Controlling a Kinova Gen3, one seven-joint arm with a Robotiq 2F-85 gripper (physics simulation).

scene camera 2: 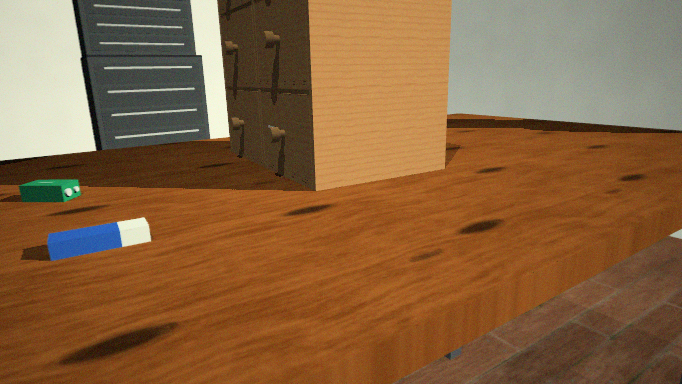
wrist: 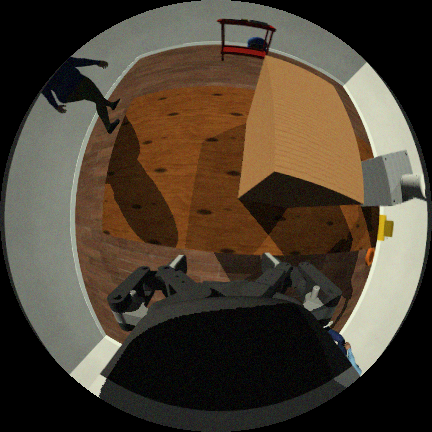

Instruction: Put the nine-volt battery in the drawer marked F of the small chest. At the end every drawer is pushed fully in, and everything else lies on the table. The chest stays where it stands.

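Frame: origin at the arm's base, x ahead, y left, z up, level; centimetres.
Where they show: gripper, fingertip midpoint: (wrist: 223,262).
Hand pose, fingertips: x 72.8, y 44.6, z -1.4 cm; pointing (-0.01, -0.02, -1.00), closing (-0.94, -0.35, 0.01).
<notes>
Each offset is from my fingertips to the centre of the thing. Level surfaces: height alone.
The green nine-volt battery {dz -30.2, dx -41.0, dy -35.4 cm} (scene camera 2: 42,192) lies flat on the table {dz -31.1 cm} (scene camera 2: 350,280) (wrist: 185,105) at the left of the scene view, its two silvery terminals facing right; I cannot make it out in the wrist view. The small wooden chest {dz -14.9, dx -8.2, dy -27.8 cm} (scene camera 2: 380,90) (wrist: 315,125) stands upright. In the scene view its visible drawer fronts, with round knobs, look flush; the upper part is cut off and no letter is readable, so I cannot tell which drawer is F. My gripper (wrist: 223,262) is open and empty, apart from the chest. It does not show in the scene view.
A blue and white eraser {dz -30.4, dx -34.0, dy -52.6 cm} (scene camera 2: 100,239) lies on the table nearer the scene camera than the battery. A dark grey cabinet (scene camera 2: 150,102) stands behind. In the wrist view a person (wrist: 75,82), a red cart (wrist: 242,51) and a grey box-like fixture (wrist: 385,177) stand around the table.
</notes>
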